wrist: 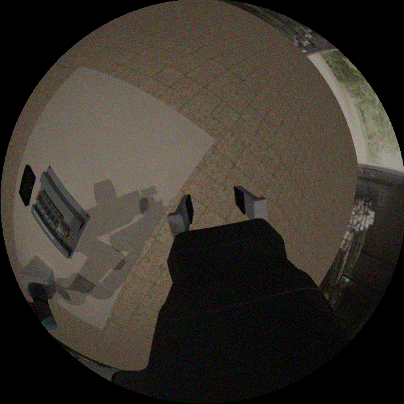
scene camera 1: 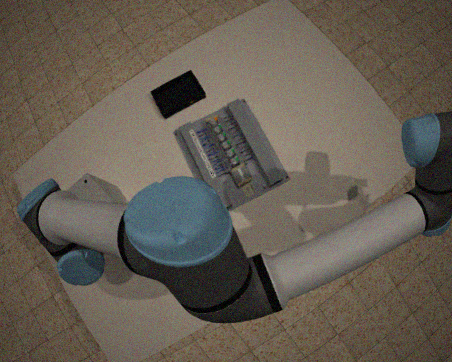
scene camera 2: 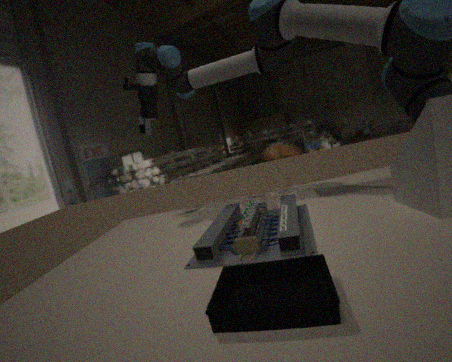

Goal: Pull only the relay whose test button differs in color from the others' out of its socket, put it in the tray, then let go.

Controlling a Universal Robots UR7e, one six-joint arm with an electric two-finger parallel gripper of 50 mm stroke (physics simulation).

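Places are measured from the arm's base along level axes (x ahead, y left, z up), in metres.
Pixels of known places: gripper, fingertip midpoint: (scene camera 2: 145, 134).
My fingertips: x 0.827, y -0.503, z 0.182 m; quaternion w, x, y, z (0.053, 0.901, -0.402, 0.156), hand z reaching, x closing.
For each thing: its top centre in the pictures, then the offset to it from my fingertips. "pt": a spot on its surface instead. Level surfaces: height alone.
- relay with the orange test button, middle of its top: (scene camera 2: 243, 221) (scene camera 1: 213, 119) dx -0.323, dy +0.519, dz -0.276 m
- black tray, surface spot: (scene camera 2: 275, 292) (scene camera 1: 180, 99) pt dx -0.350, dy +0.682, dz -0.342 m
- larger pale block, middle of its top: (scene camera 1: 241, 174) dx -0.366, dy +0.333, dz -0.298 m
- pale table, its level: dz -0.345 m
A row of relays stands in sockets on a grey panel (scene camera 1: 231, 194) (scene camera 2: 309, 225). The relay with the orange test button (scene camera 1: 216, 119) (scene camera 2: 240, 222) is at the row's end nearest the tray; the other relays (scene camera 1: 228, 144) show green buttons. In the wrist view the panel (wrist: 65, 194) is at the far left, its buttons too small to tell apart. The black tray (scene camera 1: 178, 94) (scene camera 2: 275, 292) (wrist: 27, 185) lies beside the panel, and I see no relay in it. My gripper (scene camera 2: 145, 131) (wrist: 213, 198) is open and empty, high up and well to the side of the panel; it does not show in scene camera 1.
Grey wiring ducts (scene camera 1: 257, 140) (scene camera 2: 217, 232) flank the relay row, with blue wires between. A larger pale block (scene camera 1: 242, 174) sits at the row's other end. The arm's base (scene camera 2: 425, 160) stands on the pale table (scene camera 1: 320, 85) (wrist: 115, 125). The arm's shadow falls beside the panel.
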